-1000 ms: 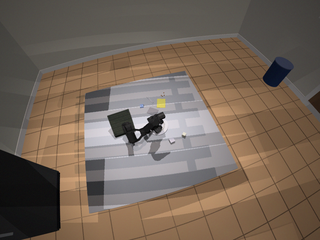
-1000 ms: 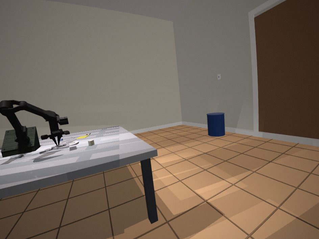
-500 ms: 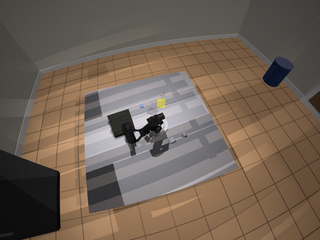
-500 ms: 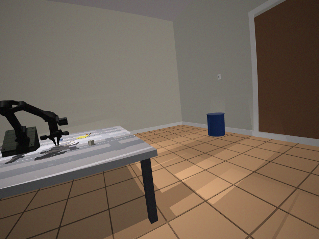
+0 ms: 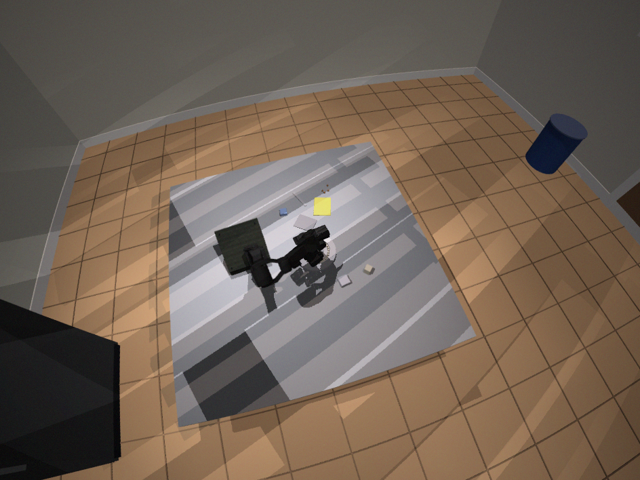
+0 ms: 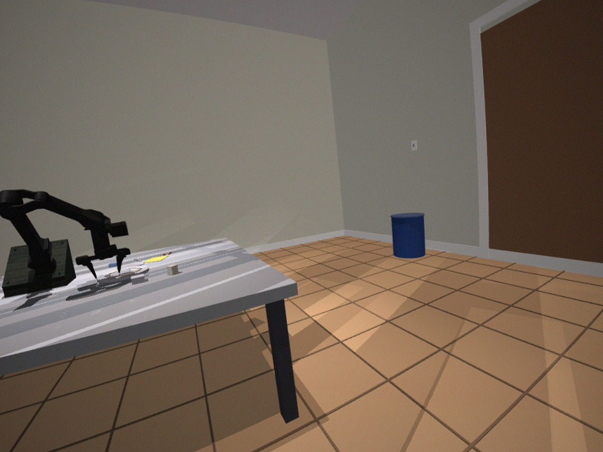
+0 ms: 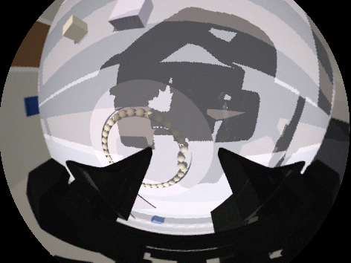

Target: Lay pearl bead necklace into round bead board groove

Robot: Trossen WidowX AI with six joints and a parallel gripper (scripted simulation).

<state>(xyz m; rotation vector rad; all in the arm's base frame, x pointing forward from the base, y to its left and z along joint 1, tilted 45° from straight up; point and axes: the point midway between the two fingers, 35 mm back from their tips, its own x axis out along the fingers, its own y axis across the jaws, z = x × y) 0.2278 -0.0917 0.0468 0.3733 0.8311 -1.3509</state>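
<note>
Right now my gripper tip is 5 cm short of the round bead board, 4 cm to the right of it and 1 cm above it. The rest, counted from my gripper tip: grey card 22 cm to the left, 6 cm ahead, 2 cm below; beige cube 25 cm ahead, 15 cm to the right; white block 16 cm to the right, 12 cm ahead, 1 cm below.
</note>
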